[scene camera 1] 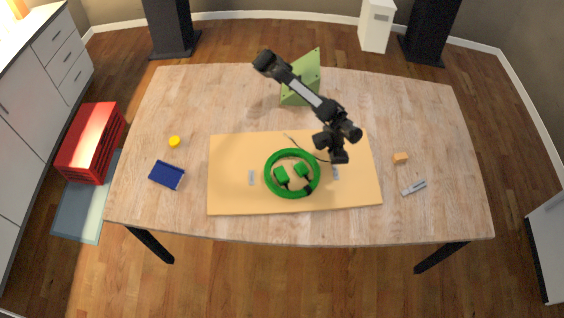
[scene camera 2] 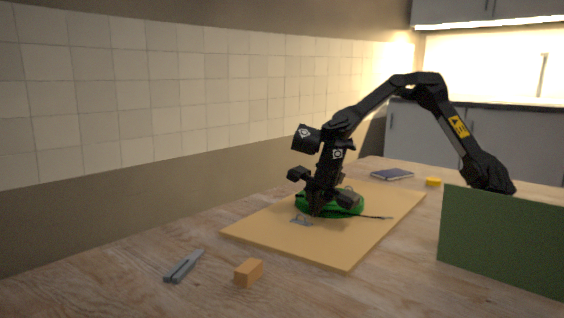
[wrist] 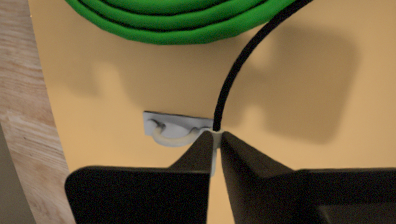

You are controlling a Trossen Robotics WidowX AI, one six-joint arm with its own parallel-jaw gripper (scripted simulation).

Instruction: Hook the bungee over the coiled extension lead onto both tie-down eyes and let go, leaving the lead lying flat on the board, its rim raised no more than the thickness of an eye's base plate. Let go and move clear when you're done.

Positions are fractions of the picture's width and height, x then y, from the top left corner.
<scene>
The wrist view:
my gripper: 0.54, 0.62
tie-down eye: 0.43, 0.58
</scene>
